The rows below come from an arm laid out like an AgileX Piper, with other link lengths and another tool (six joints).
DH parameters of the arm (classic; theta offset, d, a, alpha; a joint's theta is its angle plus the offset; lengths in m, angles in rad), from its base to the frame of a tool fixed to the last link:
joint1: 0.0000 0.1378 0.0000 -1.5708
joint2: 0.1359 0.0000 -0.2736 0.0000
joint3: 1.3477 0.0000 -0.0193 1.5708
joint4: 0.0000 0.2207 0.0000 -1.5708
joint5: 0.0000 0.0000 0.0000 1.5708
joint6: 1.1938 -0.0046 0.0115 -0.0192
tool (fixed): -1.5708 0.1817 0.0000 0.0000
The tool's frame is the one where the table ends.
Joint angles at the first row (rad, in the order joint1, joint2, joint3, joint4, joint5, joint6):
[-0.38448, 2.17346, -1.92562, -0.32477, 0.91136, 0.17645]
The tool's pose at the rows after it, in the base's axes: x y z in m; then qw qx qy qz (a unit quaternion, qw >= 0):
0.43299 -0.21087 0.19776 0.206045 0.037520 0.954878 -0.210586
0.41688 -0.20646 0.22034 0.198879 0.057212 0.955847 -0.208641
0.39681 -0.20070 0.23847 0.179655 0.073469 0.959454 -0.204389
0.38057 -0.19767 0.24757 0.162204 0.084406 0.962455 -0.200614
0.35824 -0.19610 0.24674 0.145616 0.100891 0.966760 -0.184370
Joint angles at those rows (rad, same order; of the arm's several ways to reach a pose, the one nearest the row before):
[-0.38447, 2.11168, -1.92565, -0.31219, 0.96375, 0.18742]
[-0.38447, 2.05008, -1.92560, -0.30949, 1.04382, 0.20549]
[-0.38448, 1.99308, -1.92558, -0.30748, 1.14317, 0.21351]
[-0.38940, 1.95356, -1.91395, -0.30636, 1.20770, 0.21577]
[-0.41704, 1.89355, -1.83176, -0.27845, 1.22471, 0.21676]

